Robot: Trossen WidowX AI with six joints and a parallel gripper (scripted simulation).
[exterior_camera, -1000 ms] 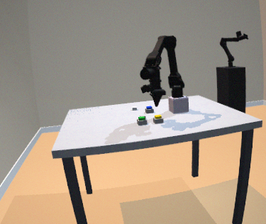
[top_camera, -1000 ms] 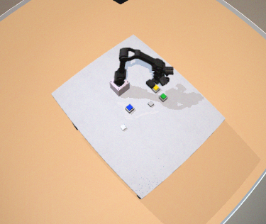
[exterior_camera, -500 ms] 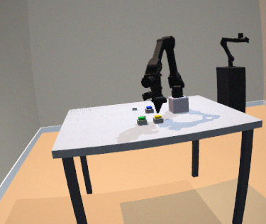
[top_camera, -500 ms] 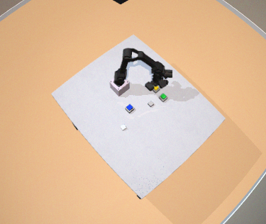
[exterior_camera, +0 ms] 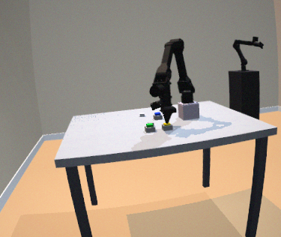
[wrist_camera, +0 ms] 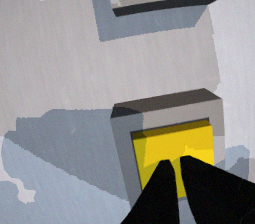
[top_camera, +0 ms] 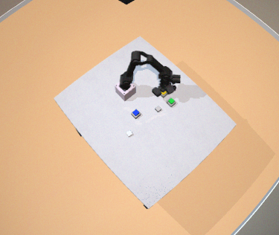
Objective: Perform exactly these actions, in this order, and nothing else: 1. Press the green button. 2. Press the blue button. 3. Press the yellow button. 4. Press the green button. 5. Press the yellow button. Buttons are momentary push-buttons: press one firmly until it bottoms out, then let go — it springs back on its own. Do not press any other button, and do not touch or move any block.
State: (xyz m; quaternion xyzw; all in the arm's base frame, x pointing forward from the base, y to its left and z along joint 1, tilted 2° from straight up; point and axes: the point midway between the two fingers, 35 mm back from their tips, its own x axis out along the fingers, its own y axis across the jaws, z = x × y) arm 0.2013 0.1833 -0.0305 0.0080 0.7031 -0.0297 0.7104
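The yellow button is 10 mm below my gripper tip. Also, from my gripper tip: small grey block (60 mm ahead, 120 mm to the right, 20 mm below); then blue button (20 mm behind, 250 mm to the right); then green button (90 mm ahead, 20 mm to the right).
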